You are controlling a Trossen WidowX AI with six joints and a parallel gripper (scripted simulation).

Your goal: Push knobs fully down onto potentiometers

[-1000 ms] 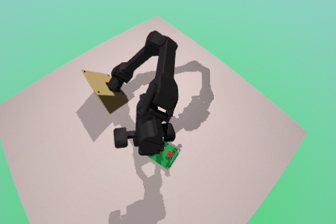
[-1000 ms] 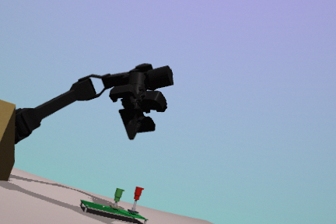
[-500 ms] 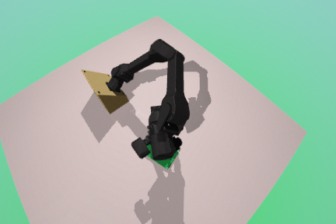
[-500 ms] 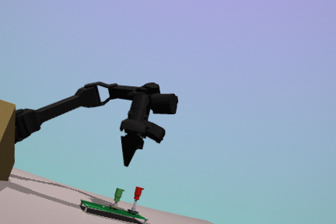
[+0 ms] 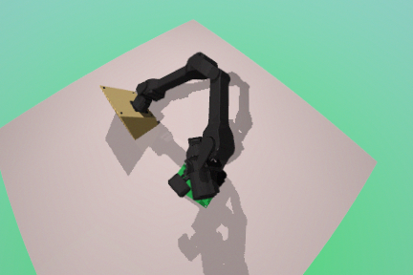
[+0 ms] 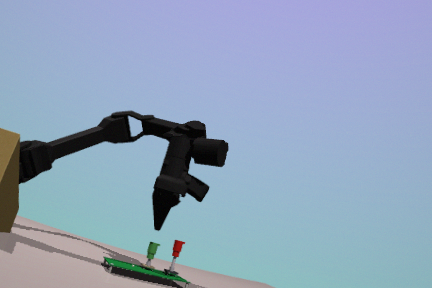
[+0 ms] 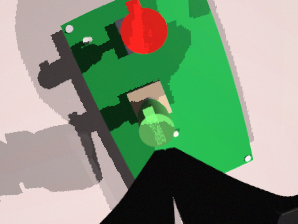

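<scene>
Now: gripper tip 40 mm above the green knob. Also, from my gripper tip: red knob: 50 mm ahead, 10 mm to the left, 20 mm below.
</scene>
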